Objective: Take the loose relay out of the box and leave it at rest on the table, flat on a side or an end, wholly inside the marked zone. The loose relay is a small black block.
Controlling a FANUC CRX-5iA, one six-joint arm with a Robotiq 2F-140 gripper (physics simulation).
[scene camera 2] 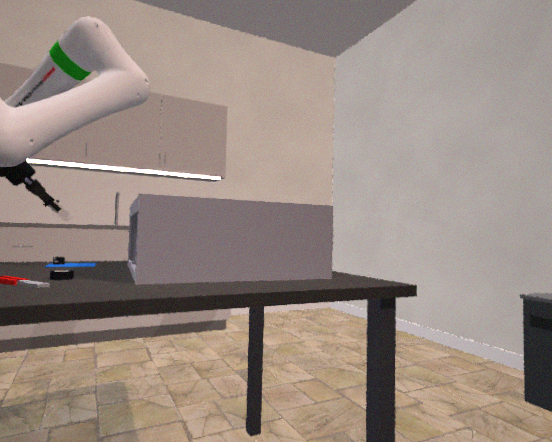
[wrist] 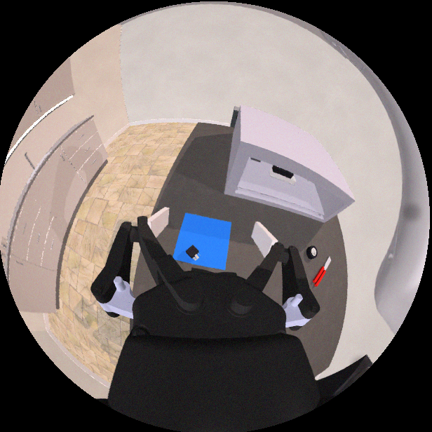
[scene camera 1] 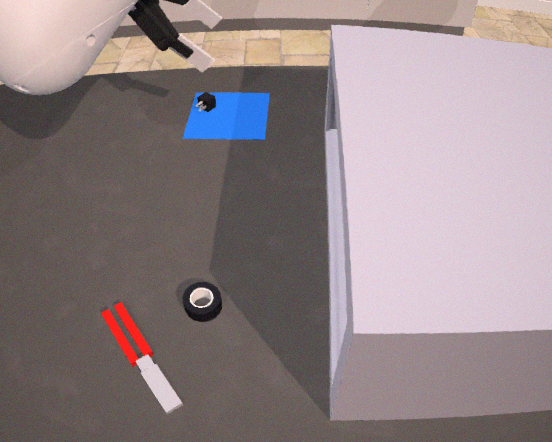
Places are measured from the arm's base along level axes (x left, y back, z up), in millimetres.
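Pixels of known places: gripper, fingertip midpoint: (scene camera 2: 68, 219) (scene camera 1: 213, 42).
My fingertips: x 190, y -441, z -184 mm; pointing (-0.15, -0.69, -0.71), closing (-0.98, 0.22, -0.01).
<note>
Ahead of a thing's pixels: the offset from my fingertips to its top centre. Level surfaces: height alone.
The loose relay @(dx +33, dy +20, dz -128 mm) (scene camera 1: 207, 101) (scene camera 2: 59, 260) (wrist: 192, 251) is a small black block with pale metal pins. It rests on the blue marked zone @(dx +4, dy -17, dz -153 mm) (scene camera 1: 250, 120) (scene camera 2: 86, 265) (wrist: 209, 232), near the back left corner in scene camera 1. Its outline looks inside the zone's edges in the wrist view. It looks settled, but it is too small to tell surely which face is down. My gripper (scene camera 1: 210, 43) (scene camera 2: 64, 214) (wrist: 211, 222) is wide open and empty, above and apart from the relay. The box @(dx -392, dy -343, dz +49 mm) (scene camera 1: 440, 175) (scene camera 2: 230, 240) (wrist: 292, 145) stands beside the zone, its opening facing the zone's side.
A black part on a white base (wrist: 283, 173) is inside the box. A black tape roll @(dx -380, dy +82, dz -135 mm) (scene camera 1: 202, 310) (scene camera 2: 61, 275) (wrist: 312, 252) and a red-handled tool @(dx -439, dy +169, dz -142 mm) (scene camera 1: 134, 332) (scene camera 2: 12, 280) (wrist: 320, 276) lie on the dark table @(dz -154 mm) (scene camera 1: 125, 215) (scene camera 2: 300, 290) before the box.
</note>
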